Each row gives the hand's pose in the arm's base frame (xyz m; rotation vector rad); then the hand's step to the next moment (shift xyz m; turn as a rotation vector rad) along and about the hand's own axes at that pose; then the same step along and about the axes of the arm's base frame.
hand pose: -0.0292 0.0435 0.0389 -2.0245 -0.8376 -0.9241
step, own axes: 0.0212 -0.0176 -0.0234 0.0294 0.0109 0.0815
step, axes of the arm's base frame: -0.0103 -0.0051 0.0343 0.0506 0.0689 -0.0176
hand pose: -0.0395 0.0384 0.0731 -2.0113 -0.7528 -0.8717
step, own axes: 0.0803 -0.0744 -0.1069 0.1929 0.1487 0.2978
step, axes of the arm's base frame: -0.0419 -0.0368 0.1425 0.3166 0.2141 -0.0441
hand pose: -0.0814 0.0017 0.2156 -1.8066 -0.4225 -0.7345
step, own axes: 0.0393 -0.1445 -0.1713 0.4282 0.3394 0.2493
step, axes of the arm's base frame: -0.1058 -0.1123 0.1672 0.5941 0.0870 -0.0136
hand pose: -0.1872 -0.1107 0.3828 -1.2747 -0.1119 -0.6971
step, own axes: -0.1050 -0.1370 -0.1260 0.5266 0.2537 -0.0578
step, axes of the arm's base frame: -0.1936 -0.0862 0.0278 0.5357 -0.2410 0.0050
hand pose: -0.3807 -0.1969 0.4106 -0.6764 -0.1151 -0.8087
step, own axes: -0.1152 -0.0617 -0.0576 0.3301 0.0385 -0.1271
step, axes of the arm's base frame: -0.1324 0.0076 -0.0531 0.2373 -0.2650 -0.0063
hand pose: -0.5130 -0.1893 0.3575 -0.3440 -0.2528 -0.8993
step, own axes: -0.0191 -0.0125 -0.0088 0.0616 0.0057 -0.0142
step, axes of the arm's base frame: -0.0208 0.0031 -0.0125 0.0424 -0.0466 0.0078
